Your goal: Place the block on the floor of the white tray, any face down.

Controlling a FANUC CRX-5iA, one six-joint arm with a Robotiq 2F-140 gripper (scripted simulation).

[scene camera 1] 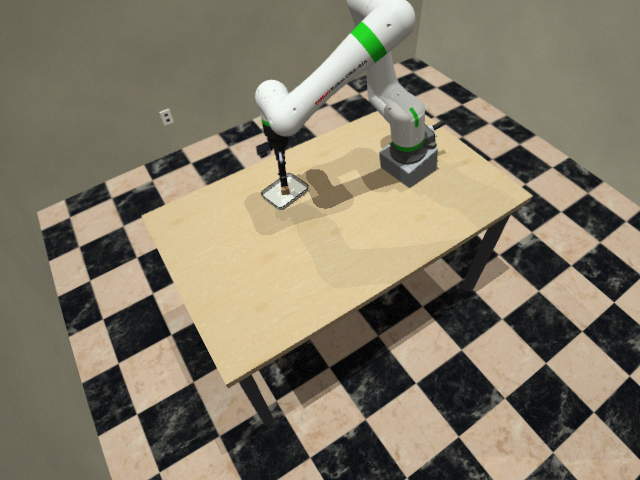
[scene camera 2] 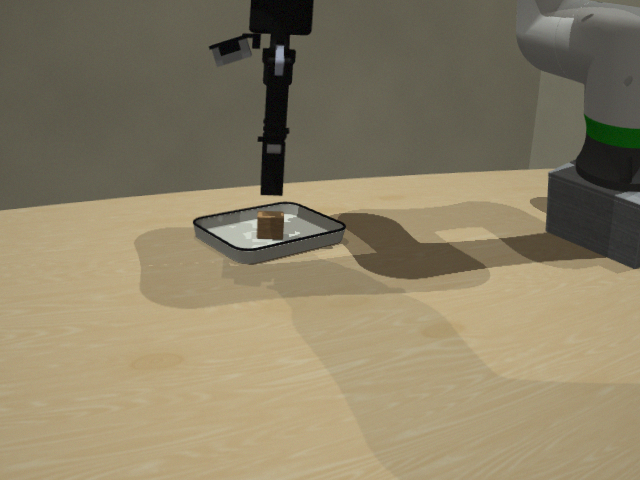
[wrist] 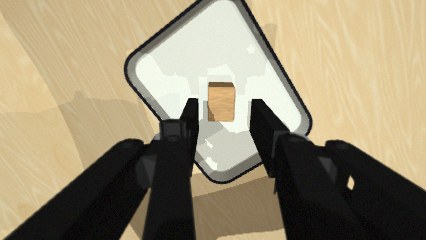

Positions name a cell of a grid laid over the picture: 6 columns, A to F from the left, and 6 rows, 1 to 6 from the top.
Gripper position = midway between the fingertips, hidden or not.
In view: my gripper (scene camera 2: C3) and a wooden block (scene camera 2: C3).
The wooden block shows as well in the wrist view (wrist: D3). My gripper also shows in the wrist view (wrist: D3).
